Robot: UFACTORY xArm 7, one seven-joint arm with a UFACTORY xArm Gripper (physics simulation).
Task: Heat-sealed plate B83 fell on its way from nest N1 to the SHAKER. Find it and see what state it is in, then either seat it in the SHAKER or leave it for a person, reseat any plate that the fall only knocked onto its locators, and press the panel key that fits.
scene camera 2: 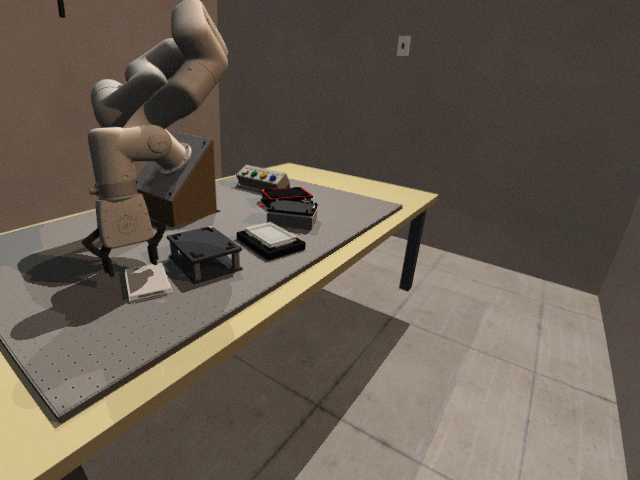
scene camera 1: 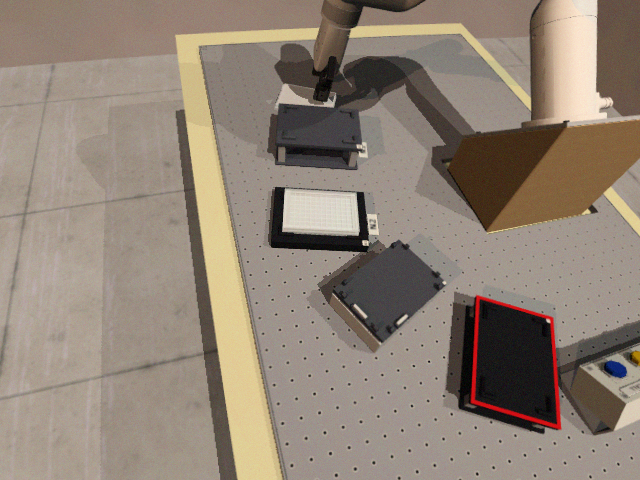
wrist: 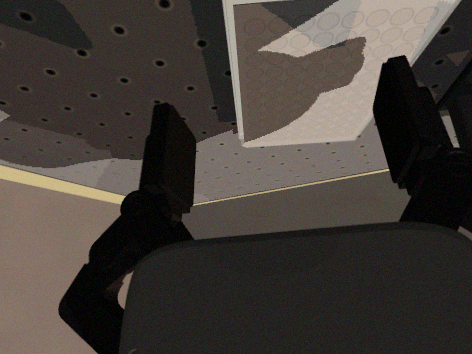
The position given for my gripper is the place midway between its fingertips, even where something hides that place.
Note:
My gripper (scene camera 2: 133,269) is open and holds nothing. Also in view: a button box (scene camera 1: 597,388) and a red-rimmed black plate (scene camera 1: 508,349).
My gripper shows as well in scene camera 1 (scene camera 1: 318,87) and in the wrist view (wrist: 274,103).

